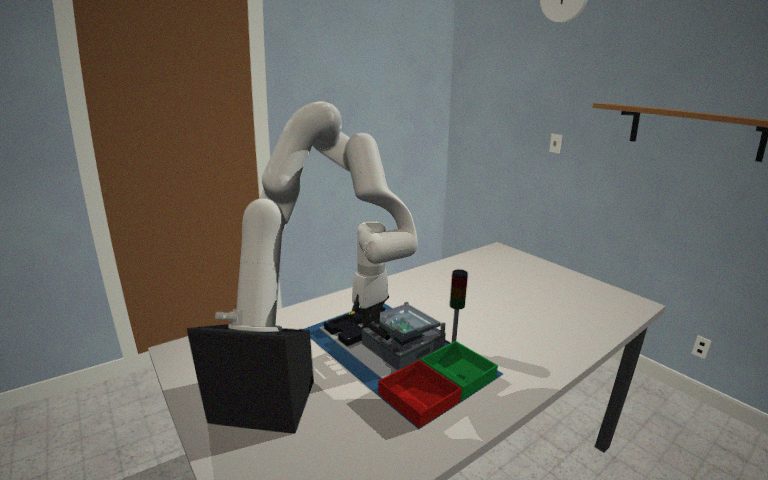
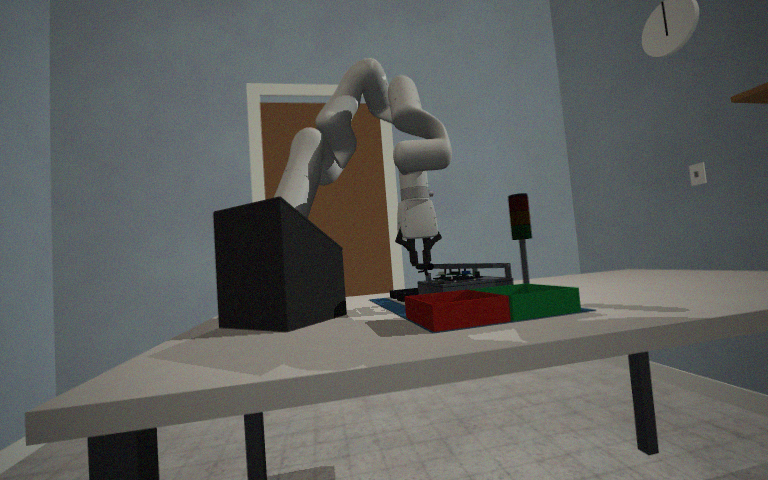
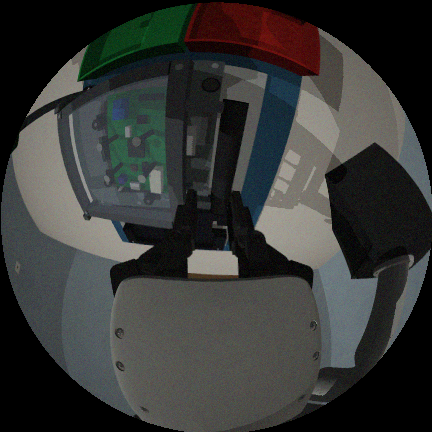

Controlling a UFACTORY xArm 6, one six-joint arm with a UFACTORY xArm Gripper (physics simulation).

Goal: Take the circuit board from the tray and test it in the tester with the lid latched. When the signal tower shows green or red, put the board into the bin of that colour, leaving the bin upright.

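Frame: origin at the arm's base, x ahead, y left, z up, level; millimetres.
Where they show: gripper, fingertip midpoint: [image 1: 371, 323] [image 2: 421, 265] [image 3: 212, 203]; arm's base, link origin: [image 1: 255, 329] [image 2: 282, 231] [image 3: 394, 265].
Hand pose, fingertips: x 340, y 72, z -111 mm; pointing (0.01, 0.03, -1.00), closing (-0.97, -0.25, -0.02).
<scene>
Things, the pixels of their top centre, and the offset from my fingertips. "spot": a spot on its surface instead. Level surfaces: height alone.
- grey tester, surface spot: [image 2: 447, 284] [image 1: 403, 354] spot: 120 mm right, 41 mm ahead, 45 mm down
- lid, surface spot: [image 3: 176, 150] spot: 39 mm right, 37 mm ahead, 2 mm up
- black bar, surface spot: [image 3: 234, 130] spot: 64 mm right, 7 mm ahead, 6 mm up
- signal tower, surface spot: [image 2: 519, 216] [image 1: 460, 293] spot: 111 mm right, 228 mm ahead, 100 mm up
- red bin, top centre: [image 2: 451, 296] [image 1: 419, 384] 239 mm right, 24 mm ahead, 57 mm down
- green bin, top centre: [image 2: 519, 288] [image 1: 459, 362] 207 mm right, 170 mm ahead, 57 mm down
- black tray, surface spot: [image 2: 403, 294] spot: 58 mm left, 49 mm back, 78 mm down
- blue mat, surface height: 102 mm down
- tower's thin pole, surface spot: [image 2: 524, 260] [image 1: 456, 321] spot: 97 mm right, 235 mm ahead, 5 mm down
The green circuit board [image 1: 403, 326] [image 2: 461, 275] [image 3: 117, 145] lies in the grey tester [image 1: 404, 354] [image 2: 447, 284], under its clear lid. The lid [image 2: 470, 265] [image 3: 176, 150] stands nearly level, a little above the tester base. My gripper [image 1: 370, 319] [image 2: 420, 264] [image 3: 212, 203] points down beside the lid's edge. Its fingers stand apart, with the end of a black bar [image 3: 234, 130] between or just beyond them; contact is unclear. The signal tower [image 1: 458, 288] [image 2: 519, 216] looks unlit. The red bin [image 1: 402, 404] [image 2: 464, 310] and green bin [image 1: 481, 382] [image 2: 546, 302] stand upright.
The black tray [image 1: 342, 328] [image 2: 403, 294] is beside the tester, opposite the bins. A blue mat [image 1: 362, 370] [image 3: 270, 125] lies under the equipment. The tower's thin pole [image 1: 455, 327] [image 2: 524, 260] rises behind the green bin. The arm's black base [image 1: 249, 379] [image 2: 254, 271] stands at the left.
</scene>
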